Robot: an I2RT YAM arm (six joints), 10 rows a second.
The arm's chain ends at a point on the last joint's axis. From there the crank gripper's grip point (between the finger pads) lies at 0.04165 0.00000 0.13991 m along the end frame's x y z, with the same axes.
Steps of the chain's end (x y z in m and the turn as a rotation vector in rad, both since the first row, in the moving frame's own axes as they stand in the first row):
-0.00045 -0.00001 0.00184 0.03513 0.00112 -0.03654
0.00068 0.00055 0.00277 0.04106 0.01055 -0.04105
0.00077 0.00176 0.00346 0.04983 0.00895 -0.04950
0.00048 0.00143 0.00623 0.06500 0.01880 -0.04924
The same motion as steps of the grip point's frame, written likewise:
-0.00041 -0.00645 0.00168 0.03513 0.00112 -0.03654
0.00200 -0.00692 0.00217 0.04106 0.01055 -0.04105
0.00180 -0.00729 0.00286 0.04983 0.00895 -0.04950
0.00283 -0.00974 0.00506 0.06500 0.01880 -0.04924

